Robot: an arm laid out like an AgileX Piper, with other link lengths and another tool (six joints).
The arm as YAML. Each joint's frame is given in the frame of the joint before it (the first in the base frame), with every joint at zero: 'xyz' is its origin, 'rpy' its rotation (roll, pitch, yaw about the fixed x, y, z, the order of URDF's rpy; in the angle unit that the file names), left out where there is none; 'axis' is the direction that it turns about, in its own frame. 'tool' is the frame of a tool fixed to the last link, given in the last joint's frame.
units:
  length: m
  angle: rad
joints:
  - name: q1
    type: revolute
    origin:
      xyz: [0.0, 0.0, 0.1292]
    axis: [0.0, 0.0, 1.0]
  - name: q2
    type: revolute
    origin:
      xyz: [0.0, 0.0, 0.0]
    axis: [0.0, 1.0, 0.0]
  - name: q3
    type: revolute
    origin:
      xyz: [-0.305, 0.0, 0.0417]
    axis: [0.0, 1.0, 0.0]
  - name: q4
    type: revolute
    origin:
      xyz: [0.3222, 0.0, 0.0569]
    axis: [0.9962, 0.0, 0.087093]
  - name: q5
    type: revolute
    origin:
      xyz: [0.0, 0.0, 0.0]
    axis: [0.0, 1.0, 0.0]
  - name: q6
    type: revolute
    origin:
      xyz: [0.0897, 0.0, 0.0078]
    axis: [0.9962, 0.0, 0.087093]
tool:
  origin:
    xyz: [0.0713, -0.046, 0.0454]
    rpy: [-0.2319, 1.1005, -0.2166]
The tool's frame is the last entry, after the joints.
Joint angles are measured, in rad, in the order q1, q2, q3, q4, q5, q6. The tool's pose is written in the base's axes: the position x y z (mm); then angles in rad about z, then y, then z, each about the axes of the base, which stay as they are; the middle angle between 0 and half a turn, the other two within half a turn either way. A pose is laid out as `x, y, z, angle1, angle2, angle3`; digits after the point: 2 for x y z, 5 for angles.
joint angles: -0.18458, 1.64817, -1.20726, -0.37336, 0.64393, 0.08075
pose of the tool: 485.97, -163.48, 245.78, -0.44576, 2.17911, -0.29441
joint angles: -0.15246, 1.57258, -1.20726, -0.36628, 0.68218, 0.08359
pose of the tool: 476.15, -147.40, 278.83, -0.43529, 2.13930, -0.27406
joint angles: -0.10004, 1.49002, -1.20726, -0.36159, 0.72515, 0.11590
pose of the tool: 463.17, -123.71, 312.94, -0.40395, 2.09262, -0.24614
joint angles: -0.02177, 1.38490, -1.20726, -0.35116, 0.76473, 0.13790
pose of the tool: 444.68, -88.81, 355.34, -0.36631, 2.02366, -0.18154
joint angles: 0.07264, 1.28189, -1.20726, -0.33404, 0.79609, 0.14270
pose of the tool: 422.54, -49.04, 394.41, -0.33172, 1.95319, -0.08761
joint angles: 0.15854, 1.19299, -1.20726, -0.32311, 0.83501, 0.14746
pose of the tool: 397.14, -18.18, 424.08, -0.30662, 1.90317, -0.00794
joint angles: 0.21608, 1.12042, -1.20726, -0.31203, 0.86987, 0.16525
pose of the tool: 372.74, -2.03, 445.20, -0.27207, 1.86458, 0.03998
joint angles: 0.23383, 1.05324, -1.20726, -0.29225, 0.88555, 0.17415
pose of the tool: 350.05, -0.02, 464.77, -0.23451, 1.81586, 0.06202
